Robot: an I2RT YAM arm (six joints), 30 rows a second.
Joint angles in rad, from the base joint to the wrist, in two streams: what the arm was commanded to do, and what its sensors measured. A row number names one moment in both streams.
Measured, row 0:
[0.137 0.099 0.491 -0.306 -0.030 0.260]
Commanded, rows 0 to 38:
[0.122 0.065 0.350 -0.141 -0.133 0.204]
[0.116 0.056 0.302 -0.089 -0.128 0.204]
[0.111 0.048 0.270 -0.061 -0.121 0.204]
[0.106 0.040 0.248 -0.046 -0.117 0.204]
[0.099 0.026 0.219 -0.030 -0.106 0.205]
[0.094 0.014 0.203 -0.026 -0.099 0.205]
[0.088 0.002 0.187 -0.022 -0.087 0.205]
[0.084 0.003 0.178 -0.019 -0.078 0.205]
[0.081 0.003 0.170 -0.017 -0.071 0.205]
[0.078 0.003 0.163 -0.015 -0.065 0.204]
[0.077 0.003 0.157 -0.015 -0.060 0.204]
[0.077 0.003 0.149 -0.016 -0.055 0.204]
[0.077 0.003 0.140 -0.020 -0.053 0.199]
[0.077 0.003 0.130 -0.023 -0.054 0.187]
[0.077 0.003 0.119 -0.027 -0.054 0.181]
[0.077 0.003 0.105 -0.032 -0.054 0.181]
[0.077 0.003 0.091 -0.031 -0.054 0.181]
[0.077 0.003 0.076 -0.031 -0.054 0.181]
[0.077 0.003 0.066 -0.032 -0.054 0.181]
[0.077 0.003 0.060 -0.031 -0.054 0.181]
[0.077 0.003 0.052 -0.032 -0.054 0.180]
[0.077 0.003 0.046 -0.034 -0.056 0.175]
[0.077 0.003 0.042 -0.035 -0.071 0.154]
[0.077 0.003 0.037 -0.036 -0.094 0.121]
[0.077 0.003 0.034 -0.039 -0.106 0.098]
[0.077 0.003 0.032 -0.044 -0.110 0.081]
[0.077 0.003 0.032 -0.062 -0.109 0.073]
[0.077 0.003 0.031 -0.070 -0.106 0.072]
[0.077 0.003 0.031 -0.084 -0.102 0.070]
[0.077 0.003 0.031 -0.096 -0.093 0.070]
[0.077 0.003 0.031 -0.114 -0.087 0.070]
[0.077 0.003 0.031 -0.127 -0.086 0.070]
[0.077 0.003 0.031 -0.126 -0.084 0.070]
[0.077 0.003 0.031 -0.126 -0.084 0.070]
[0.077 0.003 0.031 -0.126 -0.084 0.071]
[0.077 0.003 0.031 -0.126 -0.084 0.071]
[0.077 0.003 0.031 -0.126 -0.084 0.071]
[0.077 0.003 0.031 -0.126 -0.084 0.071]
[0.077 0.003 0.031 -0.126 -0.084 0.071]
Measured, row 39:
[0.084 0.015 0.041 -0.129 -0.089 0.078]
